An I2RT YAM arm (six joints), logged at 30 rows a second.
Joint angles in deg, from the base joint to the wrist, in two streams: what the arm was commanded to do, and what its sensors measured. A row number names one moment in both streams.
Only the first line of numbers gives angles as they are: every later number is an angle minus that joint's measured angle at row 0.
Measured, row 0:
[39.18, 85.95, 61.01, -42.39, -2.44, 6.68]
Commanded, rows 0 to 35:
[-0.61, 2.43, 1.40, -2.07, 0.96, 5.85]
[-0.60, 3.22, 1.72, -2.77, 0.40, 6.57]
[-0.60, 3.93, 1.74, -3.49, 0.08, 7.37]
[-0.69, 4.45, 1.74, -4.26, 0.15, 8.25]
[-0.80, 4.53, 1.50, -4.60, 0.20, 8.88]
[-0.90, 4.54, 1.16, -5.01, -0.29, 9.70]
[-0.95, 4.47, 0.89, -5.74, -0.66, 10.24]
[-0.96, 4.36, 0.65, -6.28, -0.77, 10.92]
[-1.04, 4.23, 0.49, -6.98, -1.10, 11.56]
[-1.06, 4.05, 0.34, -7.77, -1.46, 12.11]
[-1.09, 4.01, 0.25, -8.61, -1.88, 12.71]
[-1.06, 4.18, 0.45, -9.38, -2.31, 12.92]
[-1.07, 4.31, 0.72, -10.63, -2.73, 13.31]
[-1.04, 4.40, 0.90, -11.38, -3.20, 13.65]
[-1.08, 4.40, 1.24, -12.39, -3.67, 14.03]
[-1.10, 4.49, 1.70, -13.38, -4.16, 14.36]
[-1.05, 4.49, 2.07, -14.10, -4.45, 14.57]
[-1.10, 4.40, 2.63, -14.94, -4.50, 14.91]
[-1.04, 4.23, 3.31, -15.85, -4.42, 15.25]
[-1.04, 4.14, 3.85, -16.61, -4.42, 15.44]
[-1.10, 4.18, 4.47, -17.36, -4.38, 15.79]
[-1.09, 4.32, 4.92, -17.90, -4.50, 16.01]
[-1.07, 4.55, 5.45, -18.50, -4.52, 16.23]
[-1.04, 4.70, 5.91, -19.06, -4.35, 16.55]
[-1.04, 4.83, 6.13, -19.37, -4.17, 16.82]
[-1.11, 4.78, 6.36, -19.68, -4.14, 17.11]
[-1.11, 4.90, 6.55, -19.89, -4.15, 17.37]
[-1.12, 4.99, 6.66, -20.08, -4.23, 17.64]
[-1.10, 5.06, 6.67, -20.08, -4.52, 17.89]
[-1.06, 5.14, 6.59, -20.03, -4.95, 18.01]
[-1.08, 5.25, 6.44, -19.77, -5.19, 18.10]
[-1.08, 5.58, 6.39, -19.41, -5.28, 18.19]
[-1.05, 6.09, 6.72, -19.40, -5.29, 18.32]
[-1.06, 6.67, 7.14, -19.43, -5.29, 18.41]
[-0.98, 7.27, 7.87, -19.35, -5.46, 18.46]
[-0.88, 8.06, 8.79, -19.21, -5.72, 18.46]
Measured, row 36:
[-1.12, 7.02, 7.17, -19.26, -4.83, 17.46]
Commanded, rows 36 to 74:
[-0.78, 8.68, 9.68, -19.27, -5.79, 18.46]
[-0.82, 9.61, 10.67, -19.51, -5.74, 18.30]
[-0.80, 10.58, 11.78, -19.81, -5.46, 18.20]
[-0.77, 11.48, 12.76, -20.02, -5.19, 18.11]
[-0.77, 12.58, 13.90, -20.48, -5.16, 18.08]
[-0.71, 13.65, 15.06, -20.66, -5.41, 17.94]
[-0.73, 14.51, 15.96, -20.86, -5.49, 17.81]
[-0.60, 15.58, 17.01, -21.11, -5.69, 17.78]
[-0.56, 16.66, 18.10, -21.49, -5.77, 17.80]
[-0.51, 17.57, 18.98, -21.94, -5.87, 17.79]
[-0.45, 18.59, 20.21, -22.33, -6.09, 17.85]
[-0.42, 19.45, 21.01, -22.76, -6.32, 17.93]
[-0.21, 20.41, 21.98, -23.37, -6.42, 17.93]
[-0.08, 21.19, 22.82, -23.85, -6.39, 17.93]
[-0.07, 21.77, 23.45, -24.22, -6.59, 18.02]
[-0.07, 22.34, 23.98, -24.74, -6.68, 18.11]
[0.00, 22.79, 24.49, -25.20, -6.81, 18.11]
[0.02, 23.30, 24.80, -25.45, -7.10, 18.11]
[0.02, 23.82, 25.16, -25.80, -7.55, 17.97]
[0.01, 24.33, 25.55, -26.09, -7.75, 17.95]
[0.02, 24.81, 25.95, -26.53, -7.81, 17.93]
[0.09, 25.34, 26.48, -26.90, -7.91, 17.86]
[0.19, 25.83, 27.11, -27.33, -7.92, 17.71]
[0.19, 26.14, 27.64, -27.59, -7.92, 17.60]
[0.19, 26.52, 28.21, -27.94, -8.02, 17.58]
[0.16, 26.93, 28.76, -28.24, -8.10, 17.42]
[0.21, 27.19, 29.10, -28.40, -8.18, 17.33]
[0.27, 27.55, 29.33, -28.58, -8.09, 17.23]
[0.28, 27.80, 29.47, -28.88, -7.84, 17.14]
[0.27, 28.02, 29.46, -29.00, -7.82, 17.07]
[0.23, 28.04, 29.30, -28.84, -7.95, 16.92]
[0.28, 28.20, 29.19, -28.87, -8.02, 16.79]
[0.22, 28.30, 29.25, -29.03, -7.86, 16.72]
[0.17, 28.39, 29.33, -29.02, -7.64, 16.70]
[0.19, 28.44, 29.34, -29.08, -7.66, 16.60]
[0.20, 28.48, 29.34, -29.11, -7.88, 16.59]
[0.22, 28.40, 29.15, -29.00, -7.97, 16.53]
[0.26, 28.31, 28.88, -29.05, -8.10, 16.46]
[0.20, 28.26, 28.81, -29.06, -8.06, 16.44]
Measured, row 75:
[0.13, 28.31, 28.94, -28.39, -7.69, 16.78]
